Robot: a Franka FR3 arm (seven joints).
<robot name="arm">
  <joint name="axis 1" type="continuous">
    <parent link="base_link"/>
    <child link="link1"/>
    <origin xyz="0 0 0.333"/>
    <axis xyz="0 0 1"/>
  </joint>
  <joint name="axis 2" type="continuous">
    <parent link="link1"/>
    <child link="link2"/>
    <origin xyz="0 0 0" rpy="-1.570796 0 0"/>
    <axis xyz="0 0 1"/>
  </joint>
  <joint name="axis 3" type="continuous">
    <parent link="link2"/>
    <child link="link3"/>
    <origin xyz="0 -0.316 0" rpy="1.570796 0 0"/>
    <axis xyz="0 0 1"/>
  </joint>
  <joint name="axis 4" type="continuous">
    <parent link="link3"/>
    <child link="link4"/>
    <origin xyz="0.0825 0 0" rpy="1.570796 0 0"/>
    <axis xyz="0 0 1"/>
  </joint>
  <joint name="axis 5" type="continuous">
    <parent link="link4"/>
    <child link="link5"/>
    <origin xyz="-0.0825 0.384 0" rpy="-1.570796 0 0"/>
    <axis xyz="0 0 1"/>
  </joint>
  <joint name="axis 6" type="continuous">
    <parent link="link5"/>
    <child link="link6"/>
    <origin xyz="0 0 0" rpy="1.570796 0 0"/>
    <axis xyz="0 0 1"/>
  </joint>
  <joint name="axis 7" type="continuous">
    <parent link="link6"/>
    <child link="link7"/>
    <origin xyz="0.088 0 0" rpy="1.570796 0 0"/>
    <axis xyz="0 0 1"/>
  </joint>
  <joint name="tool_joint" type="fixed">
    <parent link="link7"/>
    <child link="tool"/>
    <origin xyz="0 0 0.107"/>
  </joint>
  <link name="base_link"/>
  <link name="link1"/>
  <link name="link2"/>
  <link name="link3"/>
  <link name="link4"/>
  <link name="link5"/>
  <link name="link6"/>
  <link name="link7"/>
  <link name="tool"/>
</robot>
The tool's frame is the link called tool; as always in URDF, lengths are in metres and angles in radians. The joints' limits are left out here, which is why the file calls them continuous.
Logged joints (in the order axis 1, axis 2, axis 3, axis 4, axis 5, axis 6, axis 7), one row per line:
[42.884 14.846 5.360 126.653 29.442 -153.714 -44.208]
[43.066 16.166 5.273 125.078 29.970 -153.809 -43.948]
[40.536 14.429 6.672 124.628 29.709 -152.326 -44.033]
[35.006 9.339 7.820 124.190 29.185 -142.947 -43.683]
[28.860 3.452 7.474 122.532 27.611 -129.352 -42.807]
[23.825 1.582 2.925 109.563 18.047 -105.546 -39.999]
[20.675 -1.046 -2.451 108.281 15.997 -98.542 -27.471]
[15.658 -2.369 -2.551 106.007 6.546 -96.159 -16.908]
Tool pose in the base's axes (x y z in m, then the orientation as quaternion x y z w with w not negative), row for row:
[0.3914 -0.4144 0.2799 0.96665 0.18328 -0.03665 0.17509]
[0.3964 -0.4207 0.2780 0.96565 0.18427 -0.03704 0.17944]
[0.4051 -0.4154 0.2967 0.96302 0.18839 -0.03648 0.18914]
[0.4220 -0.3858 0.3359 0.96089 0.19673 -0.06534 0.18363]
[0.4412 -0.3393 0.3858 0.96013 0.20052 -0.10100 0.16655]
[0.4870 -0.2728 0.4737 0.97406 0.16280 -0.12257 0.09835]
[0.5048 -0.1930 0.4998 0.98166 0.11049 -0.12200 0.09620]
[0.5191 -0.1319 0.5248 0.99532 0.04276 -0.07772 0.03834]
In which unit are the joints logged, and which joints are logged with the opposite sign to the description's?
The joints are logged in degrees. Opposite sign: axis 1, axis 3, axis 4, axis 5, axis 6.
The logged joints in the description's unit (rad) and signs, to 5 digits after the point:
[-0.74847 0.25911 -0.09355 -2.21051 -0.51386 2.68282 -0.77158]
[-0.75164 0.28215 -0.09203 -2.18302 -0.52308 2.68447 -0.76704]
[-0.70749 0.25183 -0.11645 -2.17517 -0.51852 2.65859 -0.76852]
[-0.61097 0.16300 -0.13648 -2.16752 -0.50937 2.49490 -0.76241]
[-0.50370 0.06025 -0.13045 -2.13859 -0.48190 2.25762 -0.74712]
[-0.41582 0.02761 -0.05105 -1.91224 -0.31498 1.84213 -0.69811]
[-0.36085 -0.01826 0.04278 -1.88986 -0.27920 1.71988 -0.47946]
[-0.27328 -0.04135 0.04452 -1.85017 -0.11425 1.67829 -0.29510]

